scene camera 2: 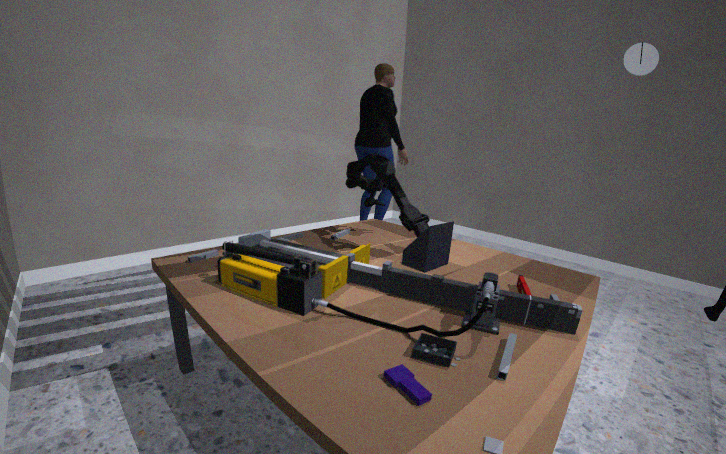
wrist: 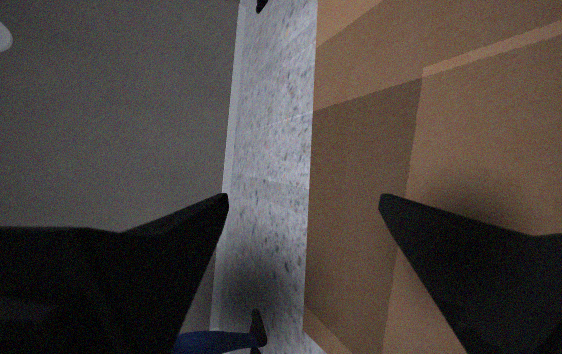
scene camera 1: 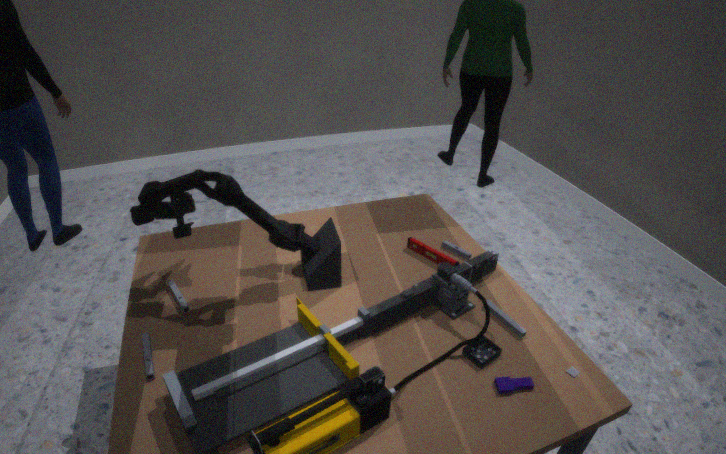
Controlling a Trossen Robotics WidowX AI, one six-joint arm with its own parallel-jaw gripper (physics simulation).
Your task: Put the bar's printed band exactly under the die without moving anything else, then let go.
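Pixels of known places: gripper, fingertip midpoint: (scene camera 2: 387, 197) (wrist: 303, 200); arm's base, link origin: (scene camera 2: 427, 238) (scene camera 1: 313, 248).
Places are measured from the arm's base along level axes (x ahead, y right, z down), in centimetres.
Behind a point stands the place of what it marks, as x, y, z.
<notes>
A long silver bar (scene camera 1: 267, 362) {45.8, 16.9, 3.0} (scene camera 2: 367, 268) {36.1, -5.4, 3.7} lies along the dark bed, passes through the yellow guard and reaches the dark rail (scene camera 1: 401, 306) {29.0, -22.7, 4.2} (scene camera 2: 428, 289) {28.4, -24.1, 5.7}. No printed band can be made out on it. A press head (scene camera 1: 452, 294) {27.8, -39.1, 3.2} (scene camera 2: 485, 305) {35.2, -46.0, -0.2} with a hose stands across the rail; the die cannot be told apart there. My gripper (scene camera 1: 182, 230) (scene camera 2: 373, 201) (wrist: 303, 200) {-19.0, 42.8, -8.3} is open and empty, high above the far left part of the table, away from the long bar and the press head. In the wrist view, table and floor show between the fingers.
A yellow pump (scene camera 1: 321, 428) {68.3, 5.8, 1.6} (scene camera 2: 251, 281) {70.0, 5.2, 4.9} stands beside the bed. Short grey pieces (scene camera 1: 178, 295) {8.6, 46.2, 8.0} (scene camera 1: 148, 356) {35.3, 51.2, 8.0} lie at the left. A red level (scene camera 1: 428, 250) {-1.6, -41.4, 6.6}, a grey strip (scene camera 1: 505, 318) {36.8, -54.2, 8.1} (scene camera 2: 507, 356) {38.0, -55.3, 8.0}, a black tray (scene camera 1: 481, 351) {46.5, -42.2, 9.9} (scene camera 2: 434, 349) {46.5, -41.3, 9.6} and a purple block (scene camera 1: 513, 384) {60.9, -45.2, 8.6} (scene camera 2: 406, 383) {61.3, -46.0, 8.5} lie around the rail.
</notes>
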